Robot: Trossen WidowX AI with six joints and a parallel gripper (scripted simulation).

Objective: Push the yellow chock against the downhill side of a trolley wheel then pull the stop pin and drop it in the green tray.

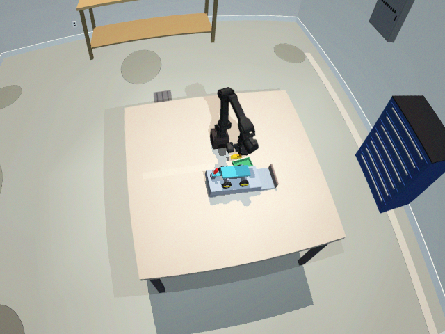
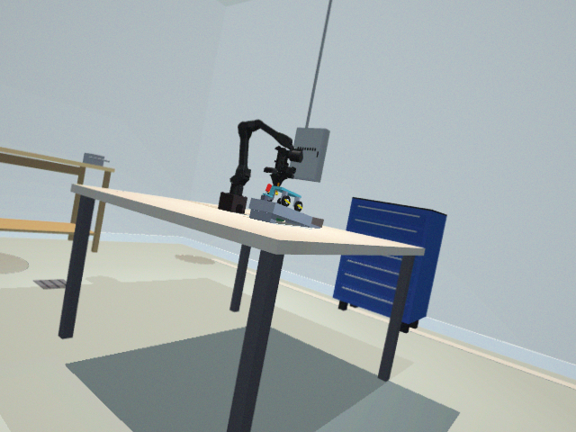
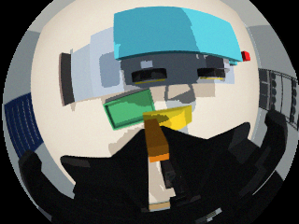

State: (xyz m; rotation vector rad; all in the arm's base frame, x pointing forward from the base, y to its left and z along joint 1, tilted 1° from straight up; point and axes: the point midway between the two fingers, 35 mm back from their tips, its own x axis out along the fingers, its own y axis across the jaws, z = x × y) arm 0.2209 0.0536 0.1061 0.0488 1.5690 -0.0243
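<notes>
The red-headed stop pin lies 18 cm to the right of my gripper tip, 8 cm ahead of it and 3 cm below it. Round my gripper tip: yellow chock (2 cm to the right, 1 cm below); grey ramp (11 cm below, 11 cm ahead, 6 cm to the right); trolley (11 cm ahead, 7 cm to the right, 4 cm below).
</notes>
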